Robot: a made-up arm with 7 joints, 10 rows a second.
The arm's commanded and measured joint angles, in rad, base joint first. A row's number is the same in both.
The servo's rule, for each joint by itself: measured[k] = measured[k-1] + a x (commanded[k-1-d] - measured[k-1]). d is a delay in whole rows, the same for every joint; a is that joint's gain. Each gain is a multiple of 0.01, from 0.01 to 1. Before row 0 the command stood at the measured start. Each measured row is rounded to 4 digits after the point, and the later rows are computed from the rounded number. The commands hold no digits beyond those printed.
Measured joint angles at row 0: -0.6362 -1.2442 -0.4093 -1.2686 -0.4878 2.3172 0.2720
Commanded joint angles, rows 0 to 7: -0.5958 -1.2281 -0.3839 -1.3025 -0.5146 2.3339 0.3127; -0.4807 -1.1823 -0.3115 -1.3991 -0.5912 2.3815 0.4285; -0.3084 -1.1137 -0.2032 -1.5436 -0.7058 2.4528 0.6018; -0.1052 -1.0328 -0.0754 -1.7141 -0.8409 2.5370 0.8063; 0.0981 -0.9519 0.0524 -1.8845 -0.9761 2.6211 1.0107; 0.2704 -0.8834 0.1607 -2.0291 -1.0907 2.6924 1.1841; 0.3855 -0.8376 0.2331 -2.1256 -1.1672 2.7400 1.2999; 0.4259 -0.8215 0.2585 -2.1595 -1.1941 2.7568 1.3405
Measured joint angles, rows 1 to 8: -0.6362 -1.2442 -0.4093 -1.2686 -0.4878 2.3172 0.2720; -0.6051 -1.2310 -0.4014 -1.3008 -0.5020 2.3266 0.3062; -0.5093 -1.1911 -0.3735 -1.3942 -0.5493 2.3573 0.4089; -0.3546 -1.1276 -0.3207 -1.5361 -0.6322 2.4108 0.5709; -0.1626 -1.0499 -0.2447 -1.7052 -0.7428 2.4815 0.7686; 0.0381 -0.9695 -0.1526 -1.8755 -0.8664 2.5597 0.9720; 0.2170 -0.8989 -0.0555 -2.0214 -0.9853 2.6340 1.1502; 0.3467 -0.8486 0.0340 -2.1204 -1.0817 2.6934 1.2759
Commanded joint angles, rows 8 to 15: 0.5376 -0.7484 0.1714 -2.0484 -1.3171 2.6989 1.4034; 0.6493 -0.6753 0.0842 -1.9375 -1.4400 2.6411 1.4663; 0.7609 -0.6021 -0.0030 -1.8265 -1.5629 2.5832 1.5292; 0.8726 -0.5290 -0.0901 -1.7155 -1.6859 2.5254 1.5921; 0.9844 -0.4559 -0.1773 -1.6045 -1.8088 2.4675 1.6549; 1.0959 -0.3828 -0.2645 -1.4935 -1.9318 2.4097 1.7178; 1.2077 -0.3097 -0.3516 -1.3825 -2.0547 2.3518 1.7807; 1.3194 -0.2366 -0.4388 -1.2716 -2.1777 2.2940 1.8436
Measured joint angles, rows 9 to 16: 0.4077 -0.8264 0.1036 -2.1575 -1.1413 2.7289 1.3302; 0.5077 -0.7624 0.1246 -2.0539 -1.2345 2.7121 1.3917; 0.6167 -0.6910 0.1121 -1.9433 -1.3434 2.6723 1.4544; 0.7277 -0.6181 0.0764 -1.8323 -1.4597 2.6224 1.5172; 0.8393 -0.5450 0.0248 -1.7213 -1.5796 2.5681 1.5801; 0.9510 -0.4719 -0.0379 -1.6103 -1.7011 2.5118 1.6429; 1.0626 -0.3988 -0.1081 -1.4993 -1.8234 2.4546 1.7058; 1.1743 -0.3257 -0.1836 -1.3883 -1.9460 2.3970 1.7687
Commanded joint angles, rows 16 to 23: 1.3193 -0.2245 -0.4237 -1.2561 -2.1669 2.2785 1.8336; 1.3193 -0.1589 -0.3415 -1.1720 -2.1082 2.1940 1.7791; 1.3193 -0.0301 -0.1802 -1.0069 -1.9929 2.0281 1.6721; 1.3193 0.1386 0.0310 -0.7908 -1.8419 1.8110 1.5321; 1.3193 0.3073 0.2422 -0.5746 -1.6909 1.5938 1.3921; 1.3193 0.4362 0.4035 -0.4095 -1.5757 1.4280 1.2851; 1.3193 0.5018 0.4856 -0.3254 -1.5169 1.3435 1.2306; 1.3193 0.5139 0.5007 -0.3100 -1.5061 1.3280 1.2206
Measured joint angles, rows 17 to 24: 1.2860 -0.2526 -0.2627 -1.2774 -2.0688 2.3393 1.8316; 1.3116 -0.2296 -0.3126 -1.2572 -2.1208 2.3053 1.8333; 1.3175 -0.1716 -0.3216 -1.1763 -2.1141 2.2430 1.7878; 1.3189 -0.0556 -0.2778 -1.0154 -2.0499 2.1227 1.6906; 1.3192 0.1036 -0.1821 -0.8020 -1.9397 1.9481 1.5575; 1.3193 0.2706 -0.0506 -0.5860 -1.8078 1.7497 1.4186; 1.3193 0.4064 0.0902 -0.4183 -1.6848 1.5695 1.3065; 1.3193 0.4846 0.2128 -0.3300 -1.5958 1.4429 1.2427
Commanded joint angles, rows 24 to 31: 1.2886 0.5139 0.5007 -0.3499 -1.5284 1.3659 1.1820; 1.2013 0.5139 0.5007 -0.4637 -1.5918 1.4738 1.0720; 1.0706 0.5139 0.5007 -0.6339 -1.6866 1.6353 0.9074; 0.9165 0.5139 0.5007 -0.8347 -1.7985 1.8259 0.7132; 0.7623 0.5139 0.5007 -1.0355 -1.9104 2.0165 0.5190; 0.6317 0.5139 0.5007 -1.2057 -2.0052 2.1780 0.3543; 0.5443 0.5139 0.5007 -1.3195 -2.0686 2.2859 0.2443; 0.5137 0.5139 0.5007 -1.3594 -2.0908 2.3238 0.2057
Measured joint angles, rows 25 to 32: 1.3193 0.5086 0.3020 -0.3110 -1.5483 1.3786 1.2241; 1.2957 0.5129 0.3636 -0.3480 -1.5378 1.3715 1.1887; 1.2230 0.5137 0.4061 -0.4579 -1.5664 1.4288 1.0907; 1.1057 0.5139 0.4354 -0.6251 -1.6301 1.5444 0.9367; 0.9600 0.5139 0.4556 -0.8242 -1.7194 1.7020 0.7490; 0.8078 0.5139 0.4696 -1.0249 -1.8206 1.8781 0.5558; 0.6722 0.5139 0.4792 -1.1967 -1.9184 2.0460 0.3865; 0.5737 0.5139 0.4859 -1.3134 -1.9980 2.1803 0.2671
